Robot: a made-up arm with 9 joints. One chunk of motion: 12 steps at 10 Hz.
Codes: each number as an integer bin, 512 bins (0 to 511) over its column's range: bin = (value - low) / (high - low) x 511, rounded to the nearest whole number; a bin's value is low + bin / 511 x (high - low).
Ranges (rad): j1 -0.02..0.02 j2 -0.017..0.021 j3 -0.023..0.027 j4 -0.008..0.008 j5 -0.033..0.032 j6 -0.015..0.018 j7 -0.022..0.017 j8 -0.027..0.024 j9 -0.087..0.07
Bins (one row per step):
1: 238 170 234 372 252 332 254 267 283
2: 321 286 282 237 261 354 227 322 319
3: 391 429 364 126 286 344 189 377 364
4: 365 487 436 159 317 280 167 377 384
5: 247 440 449 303 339 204 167 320 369
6: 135 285 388 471 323 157 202 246 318
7: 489 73 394 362 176 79 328 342 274
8: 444 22 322 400 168 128 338 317 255
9: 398 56 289 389 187 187 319 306 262
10: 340 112 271 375 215 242 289 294 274
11: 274 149 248 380 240 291 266 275 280
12: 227 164 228 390 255 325 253 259 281
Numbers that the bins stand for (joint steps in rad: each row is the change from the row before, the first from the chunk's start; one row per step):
1: -0.00137 -0.00436 -0.00010 0.00365 -0.00095 0.00644 -0.00261 -0.00035 -0.00005
2: 0.00513 0.00427 0.00459 -0.00058 0.00020 0.00786 -0.00468 0.00514 0.01101
3: 0.01061 0.01490 0.01262 -0.00405 0.00338 0.00722 -0.00758 0.01063 0.02484
4: 0.00857 0.01922 0.01966 -0.00302 0.00732 0.00308 -0.00925 0.01063 0.03098
5: -0.00067 0.01572 0.02093 0.00149 0.01012 -0.00183 -0.00925 0.00494 0.02637
6: -0.00943 0.00419 0.01496 0.00675 0.00809 -0.00486 -0.00658 -0.00245 0.01070
7: 0.01828 -0.01157 0.01555 0.00333 -0.01061 -0.00990 0.00303 0.00713 -0.00282
8: 0.01476 -0.01536 0.00851 0.00452 -0.01163 -0.00673 0.00380 0.00464 -0.00865
9: 0.01115 -0.01284 0.00528 0.00418 -0.00921 -0.00292 0.00235 0.00354 -0.00650
10: 0.00661 -0.00867 0.00352 0.00374 -0.00565 0.00063 0.00006 0.00234 -0.00282
11: 0.00145 -0.00592 0.00127 0.00390 -0.00247 0.00379 -0.00170 0.00045 -0.00097
12: -0.00223 -0.00480 -0.00069 0.00421 -0.00056 0.00599 -0.00269 -0.00115 -0.00067

